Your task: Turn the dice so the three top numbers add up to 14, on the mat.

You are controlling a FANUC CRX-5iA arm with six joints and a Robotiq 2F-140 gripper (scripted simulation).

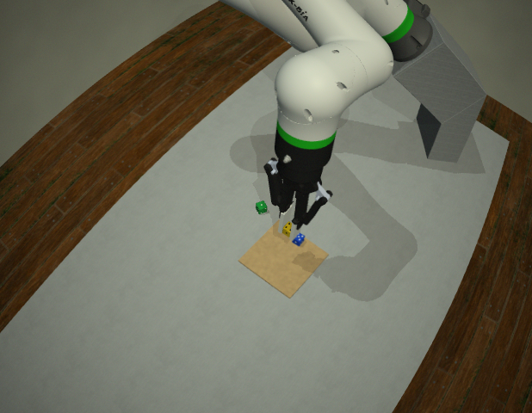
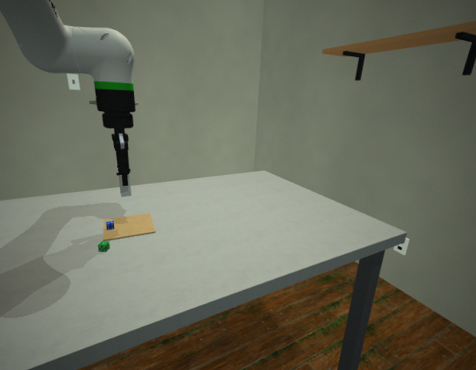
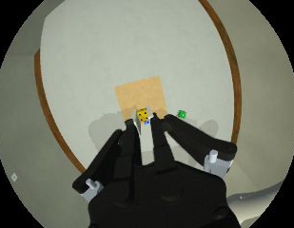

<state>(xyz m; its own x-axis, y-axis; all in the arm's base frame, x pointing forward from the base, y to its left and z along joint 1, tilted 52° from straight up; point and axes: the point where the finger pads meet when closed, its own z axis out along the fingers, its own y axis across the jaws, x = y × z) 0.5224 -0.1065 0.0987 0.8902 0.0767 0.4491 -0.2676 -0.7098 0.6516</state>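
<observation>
The tan mat is 14 cm below my hand. From my hand the other things lie so: yellow die 2 cm below; green die 10 cm behind, 9 cm to the right, 13 cm below; blue die 5 cm behind, 1 cm to the left, 12 cm below.
</observation>
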